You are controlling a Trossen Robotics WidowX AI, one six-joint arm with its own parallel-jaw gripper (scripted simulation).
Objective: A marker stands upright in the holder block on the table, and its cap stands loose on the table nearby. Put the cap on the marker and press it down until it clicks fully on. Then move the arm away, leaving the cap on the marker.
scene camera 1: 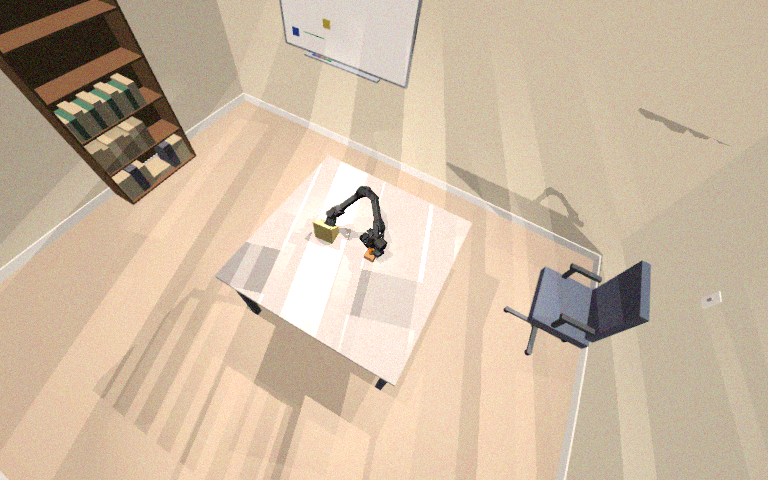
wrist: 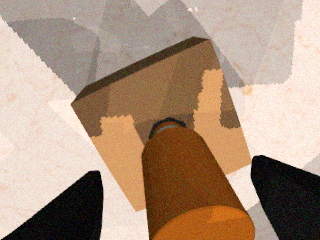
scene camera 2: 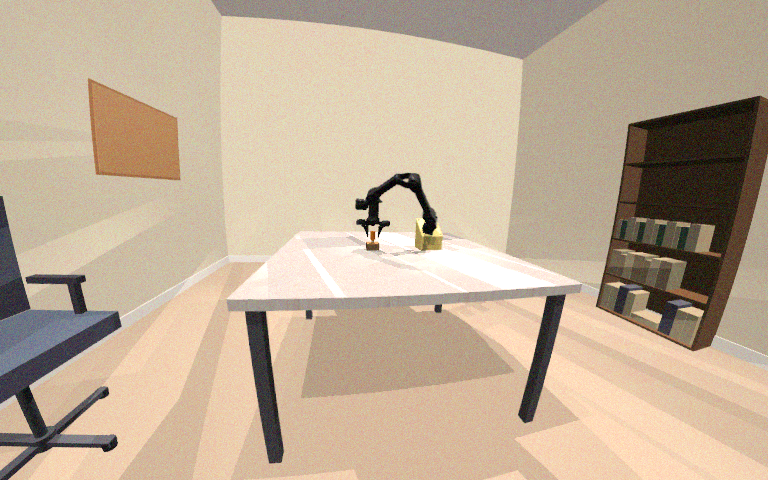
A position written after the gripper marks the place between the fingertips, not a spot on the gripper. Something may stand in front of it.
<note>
The gripper (wrist: 178,174) is open and holds nothing. Further things: a holder block (wrist: 187,43).
</note>
